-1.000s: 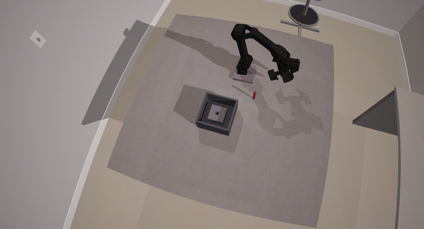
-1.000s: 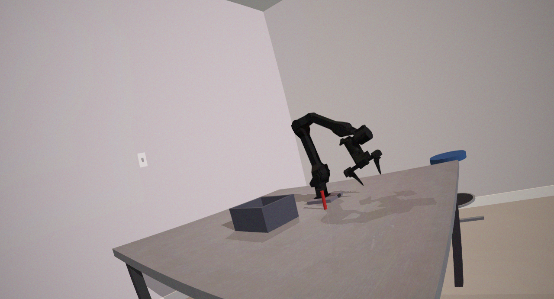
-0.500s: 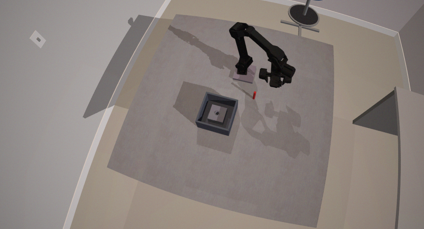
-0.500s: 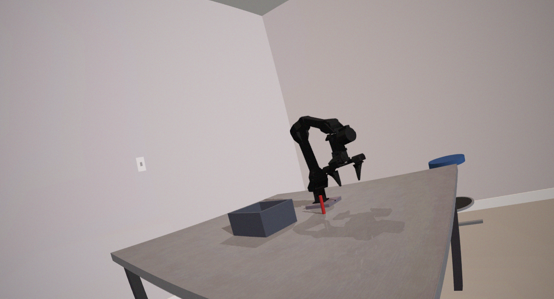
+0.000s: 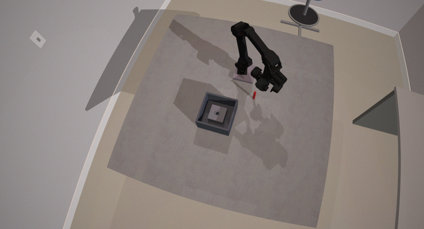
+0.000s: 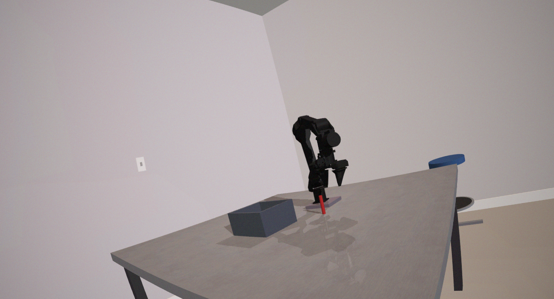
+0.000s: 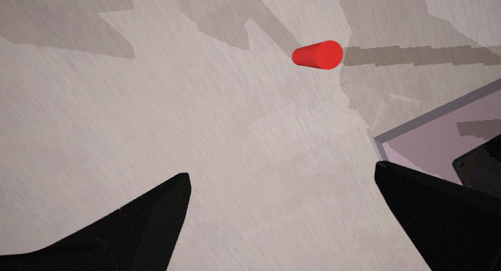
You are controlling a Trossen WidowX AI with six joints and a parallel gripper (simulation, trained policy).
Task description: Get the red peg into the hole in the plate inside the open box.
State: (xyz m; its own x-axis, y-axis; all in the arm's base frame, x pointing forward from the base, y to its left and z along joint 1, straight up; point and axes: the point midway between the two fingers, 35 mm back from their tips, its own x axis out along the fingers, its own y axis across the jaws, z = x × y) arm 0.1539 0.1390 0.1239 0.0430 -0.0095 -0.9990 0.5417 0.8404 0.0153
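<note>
Now: the red peg 60 mm below my gripper tip, 50 mm to the right of it and 30 mm ahead of it. Also, from my gripper tip: box 260 mm to the right, 170 mm ahead, 80 mm below; then plate 260 mm to the right, 170 mm ahead, 60 mm below.
</note>
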